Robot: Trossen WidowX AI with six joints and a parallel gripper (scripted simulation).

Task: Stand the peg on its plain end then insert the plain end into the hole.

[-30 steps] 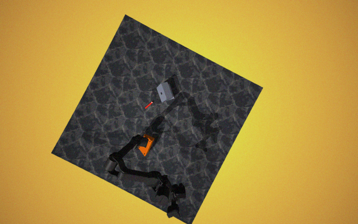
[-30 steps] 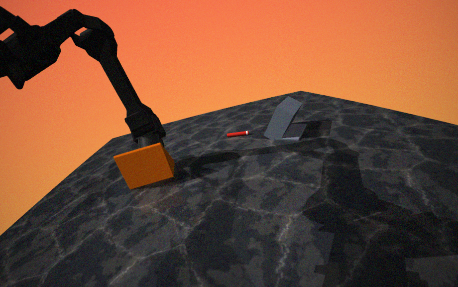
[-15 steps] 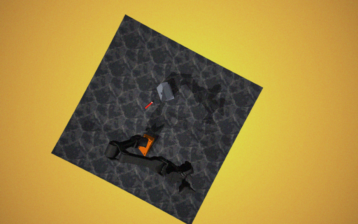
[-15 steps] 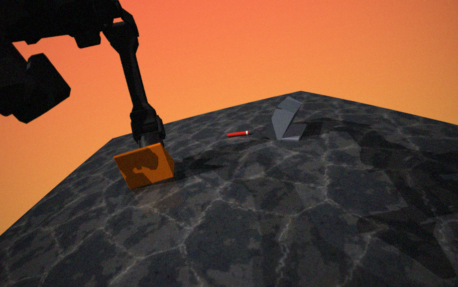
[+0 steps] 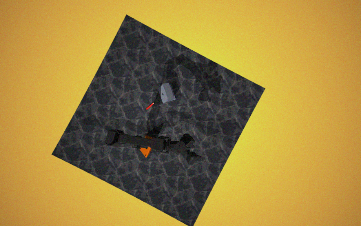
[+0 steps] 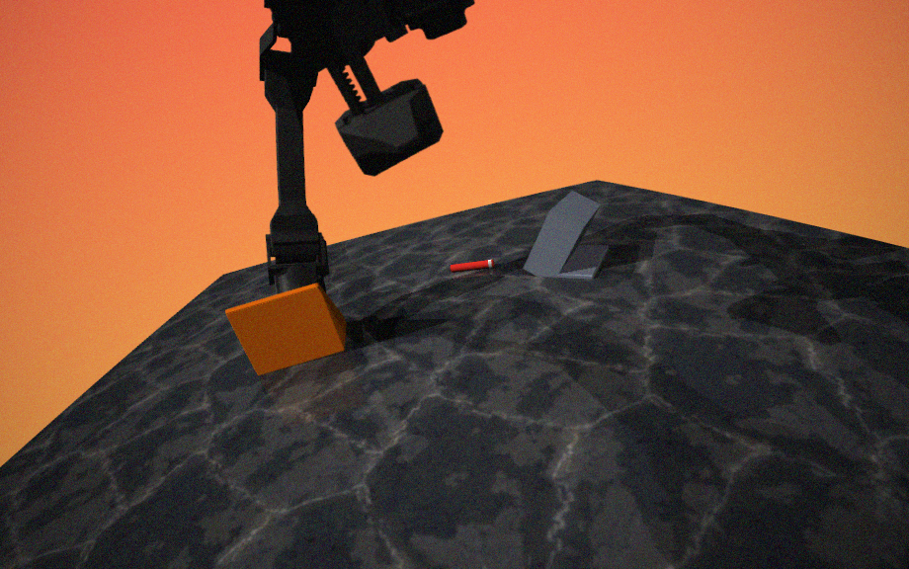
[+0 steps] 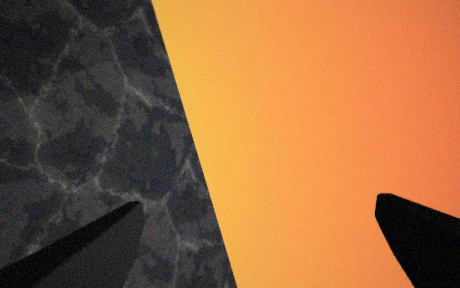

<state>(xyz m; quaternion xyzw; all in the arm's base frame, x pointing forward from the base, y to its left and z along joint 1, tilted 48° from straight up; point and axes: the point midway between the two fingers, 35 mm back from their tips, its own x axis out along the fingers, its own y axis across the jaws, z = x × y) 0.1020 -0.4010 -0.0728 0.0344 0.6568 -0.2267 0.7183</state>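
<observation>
The red peg lies 430 mm to the left of my gripper tip, 270 mm below it and 180 mm ahead of it. Also, from my gripper tip: grey sloped panel: 340 mm to the left, 300 mm ahead, 230 mm below; flat foot plate: 320 mm to the left, 320 mm ahead, 280 mm below.
</observation>
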